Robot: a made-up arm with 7 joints.
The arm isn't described. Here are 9 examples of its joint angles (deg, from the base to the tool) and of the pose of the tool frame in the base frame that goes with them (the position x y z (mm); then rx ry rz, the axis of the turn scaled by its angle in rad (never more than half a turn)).
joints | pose
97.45 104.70 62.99 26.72 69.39 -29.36 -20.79 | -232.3 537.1 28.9 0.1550 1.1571 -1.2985
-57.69 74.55 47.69 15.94 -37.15 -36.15 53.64 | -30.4 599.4 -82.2 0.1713 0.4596 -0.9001
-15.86 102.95 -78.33 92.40 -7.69 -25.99 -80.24 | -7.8 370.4 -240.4 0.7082 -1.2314 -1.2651
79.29 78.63 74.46 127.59 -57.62 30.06 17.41 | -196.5 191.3 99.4 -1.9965 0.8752 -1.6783
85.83 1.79 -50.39 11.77 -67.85 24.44 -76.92 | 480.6 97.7 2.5 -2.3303 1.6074 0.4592
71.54 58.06 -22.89 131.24 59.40 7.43 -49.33 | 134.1 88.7 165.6 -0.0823 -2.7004 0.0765
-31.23 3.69 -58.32 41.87 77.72 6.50 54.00 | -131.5 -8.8 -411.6 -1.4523 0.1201 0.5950
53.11 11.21 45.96 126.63 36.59 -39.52 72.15 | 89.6 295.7 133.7 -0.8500 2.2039 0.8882
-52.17 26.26 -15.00 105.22 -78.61 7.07 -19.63 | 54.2 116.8 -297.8 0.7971 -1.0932 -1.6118
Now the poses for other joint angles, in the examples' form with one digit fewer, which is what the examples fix.
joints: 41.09 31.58 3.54 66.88 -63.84 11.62 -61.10
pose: 367 304 -18 2.486 -1.590 0.059
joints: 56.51 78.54 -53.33 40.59 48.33 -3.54 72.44
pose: 253 505 -33 -0.163 -1.009 -0.688
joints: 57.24 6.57 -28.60 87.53 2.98 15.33 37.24
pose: 324 15 92 -0.352 -1.872 -1.287
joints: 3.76 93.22 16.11 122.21 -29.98 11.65 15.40
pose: 229 167 85 1.789 -1.192 -1.686
